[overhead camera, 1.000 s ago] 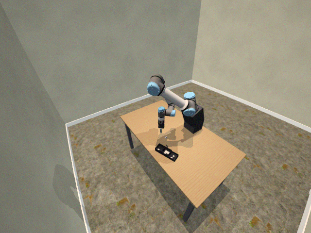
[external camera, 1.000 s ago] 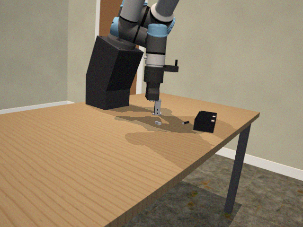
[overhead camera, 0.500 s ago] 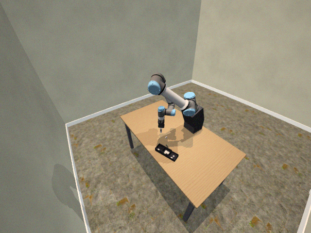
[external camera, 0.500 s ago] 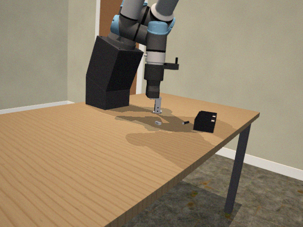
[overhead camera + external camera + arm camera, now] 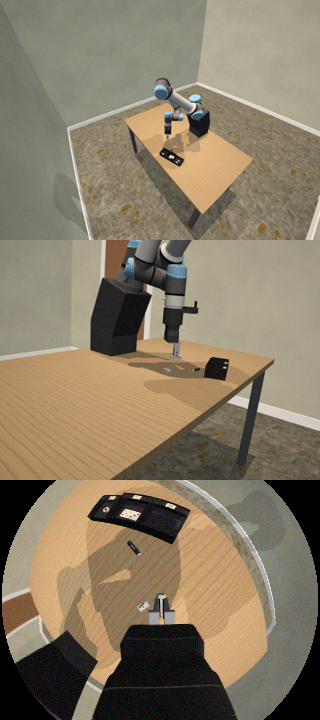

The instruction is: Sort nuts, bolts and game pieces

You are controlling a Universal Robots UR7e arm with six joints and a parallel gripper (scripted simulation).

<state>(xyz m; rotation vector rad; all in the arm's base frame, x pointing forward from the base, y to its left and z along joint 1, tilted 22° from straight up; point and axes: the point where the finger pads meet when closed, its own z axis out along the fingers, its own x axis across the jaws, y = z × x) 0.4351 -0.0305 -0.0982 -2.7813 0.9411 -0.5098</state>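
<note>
My hand is 30 mm short of the small ring-shaped piece, 290 mm to the right of it and 80 mm above it. The rest, counted from my hand: bolt: 10 mm to the left, 10 mm below; then white speckled piece: 70 mm ahead, 210 mm to the left, 80 mm below; then black bin: 80 mm ahead, 210 mm to the left, 70 mm below.
</note>
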